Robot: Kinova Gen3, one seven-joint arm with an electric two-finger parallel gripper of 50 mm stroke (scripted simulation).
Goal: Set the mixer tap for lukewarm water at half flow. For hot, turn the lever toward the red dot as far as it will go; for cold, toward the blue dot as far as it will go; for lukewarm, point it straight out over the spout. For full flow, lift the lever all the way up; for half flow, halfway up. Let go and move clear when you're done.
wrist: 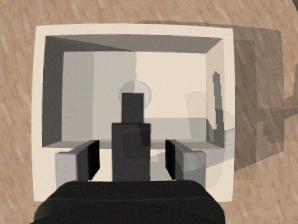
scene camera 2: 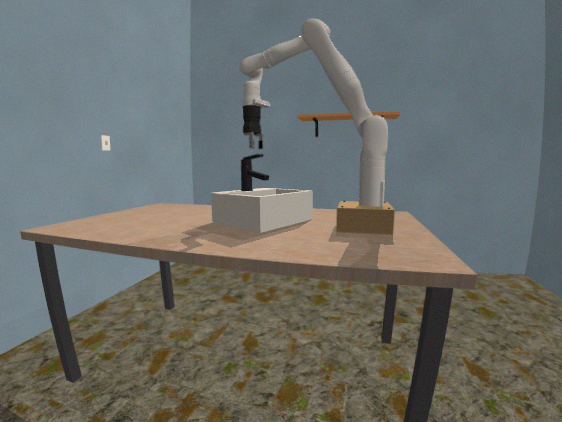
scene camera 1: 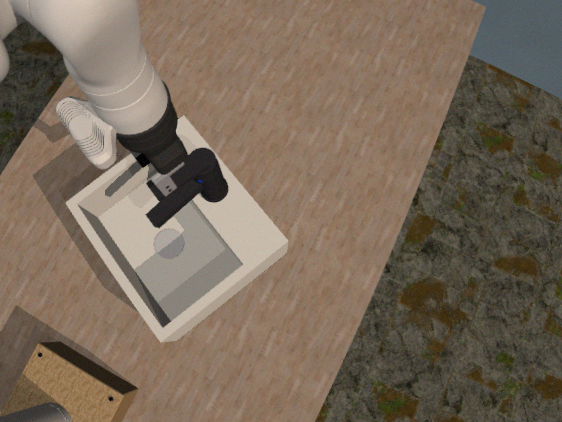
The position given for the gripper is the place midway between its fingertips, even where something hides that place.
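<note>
Scene camera 1 shows the gripper (scene camera 1: 158, 175) along with a white sink basin (scene camera 1: 163, 271). In the wrist view, a lever (wrist: 131, 142) appears, as do the gripper (wrist: 132, 154) and the basin (wrist: 80, 71). Scene camera 2 shows the white sink basin (scene camera 2: 262, 211) as well.
</note>
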